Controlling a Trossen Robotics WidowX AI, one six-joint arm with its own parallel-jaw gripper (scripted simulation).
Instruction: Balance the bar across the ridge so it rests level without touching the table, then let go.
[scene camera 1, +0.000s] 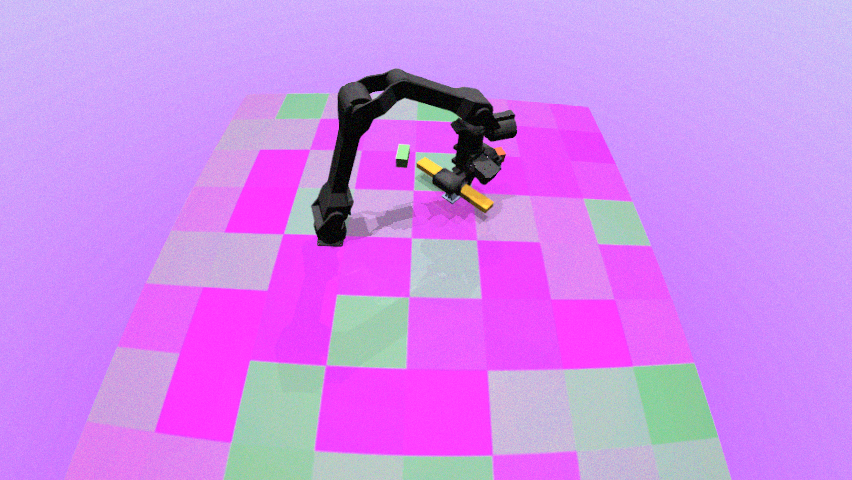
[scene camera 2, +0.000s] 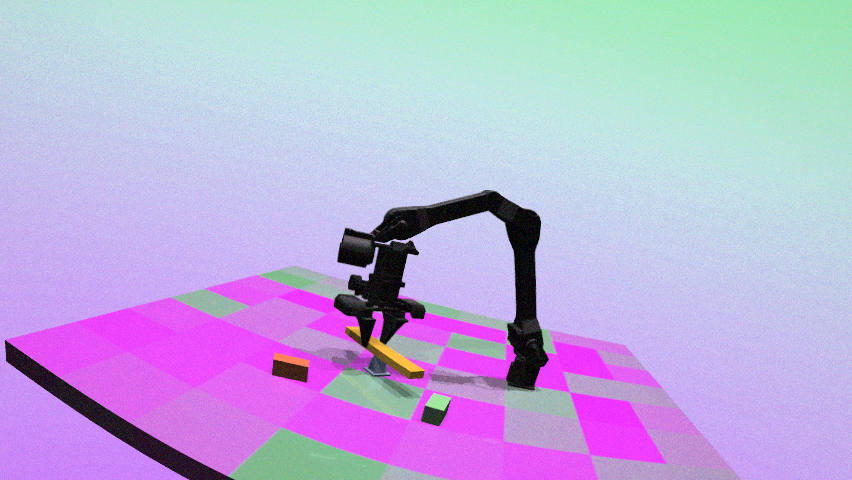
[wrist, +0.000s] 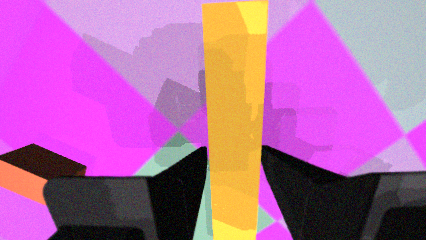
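My gripper (scene camera 2: 372, 346), bar (scene camera 2: 408, 369), orange block (scene camera 2: 289, 367). Bar again (scene camera 1: 468, 193), with my gripper (scene camera 1: 462, 190). Gripper (wrist: 233, 151), bar (wrist: 235, 50).
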